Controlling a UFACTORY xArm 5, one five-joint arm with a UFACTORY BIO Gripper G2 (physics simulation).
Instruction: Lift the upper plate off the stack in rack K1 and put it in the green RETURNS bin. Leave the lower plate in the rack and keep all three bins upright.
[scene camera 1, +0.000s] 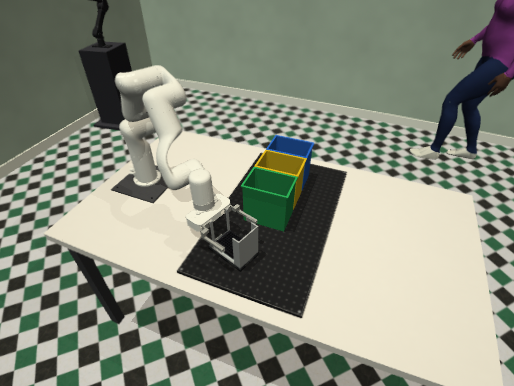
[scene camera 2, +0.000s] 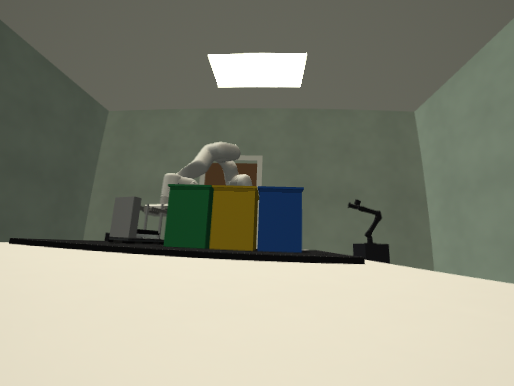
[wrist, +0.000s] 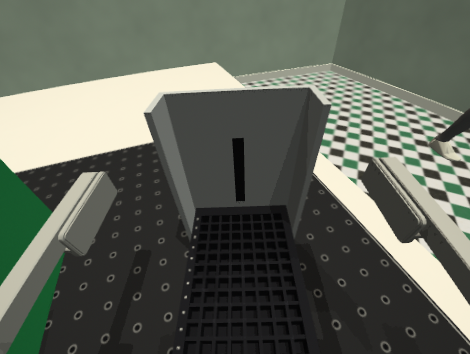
Labels:
A yellow bin shows in scene camera 1 and in scene camera 2; in the wrist view it is out of frame. A blue bin shows in scene camera 1 and in scene camera 2; in the wrist view it is out of frame. The same spot on the blue bin: (scene camera 2: 280, 208) is (scene camera 1: 308, 160). The same spot on the yellow bin: (scene camera 2: 234, 212) is (scene camera 1: 300, 180).

